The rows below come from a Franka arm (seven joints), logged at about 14 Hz.
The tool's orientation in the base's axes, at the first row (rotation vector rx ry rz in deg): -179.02, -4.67, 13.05
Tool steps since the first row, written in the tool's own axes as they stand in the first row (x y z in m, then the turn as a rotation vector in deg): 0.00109, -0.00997, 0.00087, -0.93, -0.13, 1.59; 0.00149, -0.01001, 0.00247, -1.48, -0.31, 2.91; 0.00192, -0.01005, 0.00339, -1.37, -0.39, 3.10; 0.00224, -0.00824, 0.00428, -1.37, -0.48, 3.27
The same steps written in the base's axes. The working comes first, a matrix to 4 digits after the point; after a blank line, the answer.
The tool's axes in the first row as the columns of a matrix, in the base's axes (used below as rounded here):
0.9881, 0.0513, -0.1451
0.0524, -0.9986, 0.0039
-0.1447, -0.0115, -0.9894

0.00044, 0.01002, -0.00090, -1.16, 0.09, -1.44; 0.00060, 0.01008, -0.00254, -1.90, 0.24, -2.66; 0.00089, 0.01015, -0.00352, -1.82, 0.33, -2.86; 0.00117, 0.00836, -0.00446, -1.85, 0.42, -3.03
